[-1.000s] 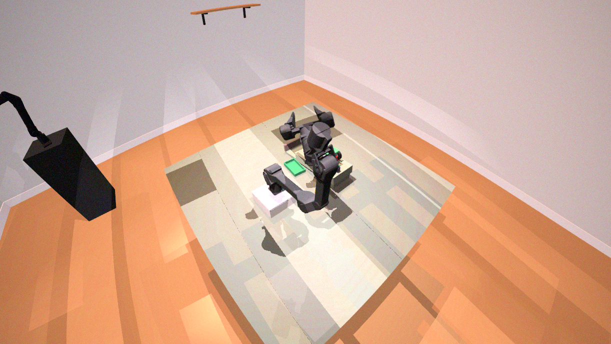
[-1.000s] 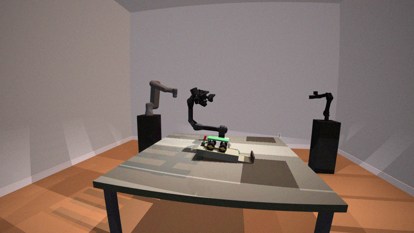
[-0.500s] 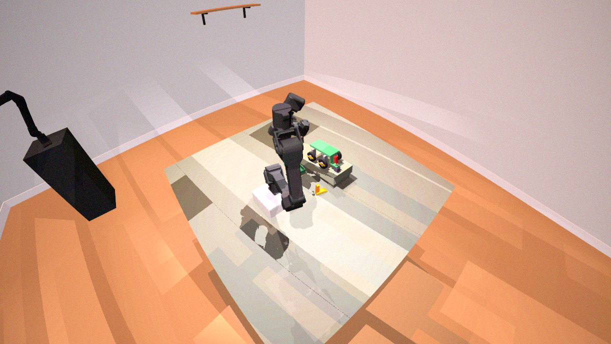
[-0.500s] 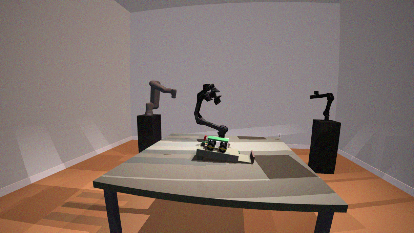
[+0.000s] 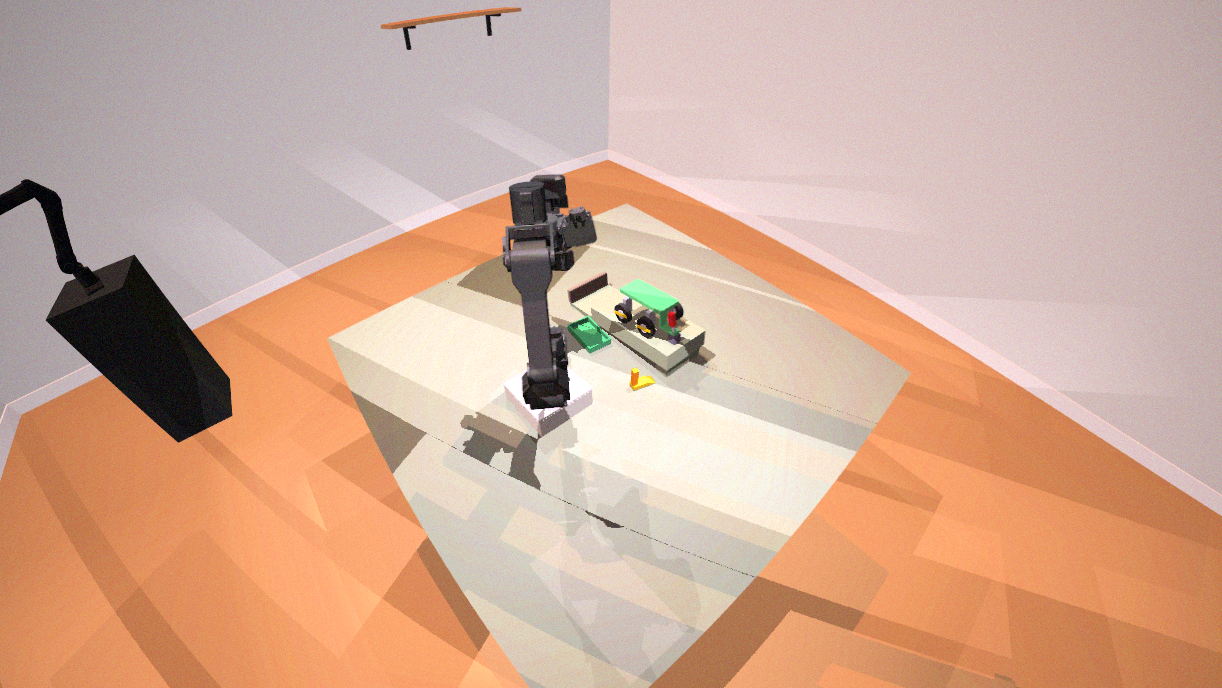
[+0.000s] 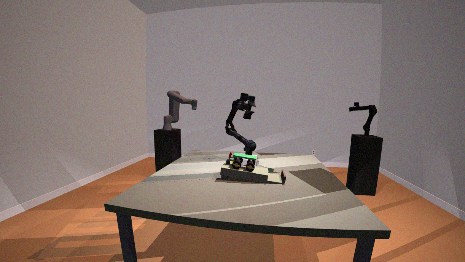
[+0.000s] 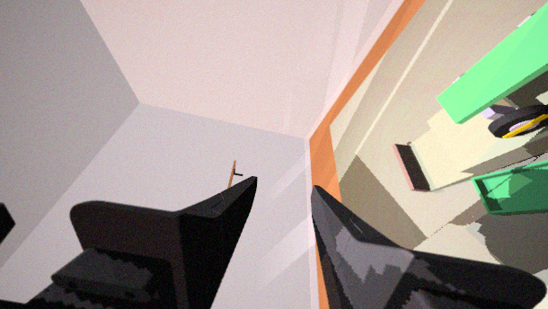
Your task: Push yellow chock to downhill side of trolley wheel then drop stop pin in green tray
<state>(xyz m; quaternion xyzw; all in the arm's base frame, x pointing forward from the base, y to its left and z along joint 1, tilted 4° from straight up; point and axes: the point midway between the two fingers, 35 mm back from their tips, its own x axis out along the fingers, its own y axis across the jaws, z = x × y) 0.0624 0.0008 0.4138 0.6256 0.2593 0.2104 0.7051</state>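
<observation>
Now: the yellow chock 440 mm below my gripper tip, 160 mm to the right of it and 100 mm ahead of it. From my gripper tip the other things lie so: red-headed stop pin 330 mm below, 210 mm ahead, 140 mm to the right; then trolley 350 mm below, 220 mm ahead, 40 mm to the right; then beige ramp 420 mm below, 220 mm ahead, 30 mm to the right.
</observation>
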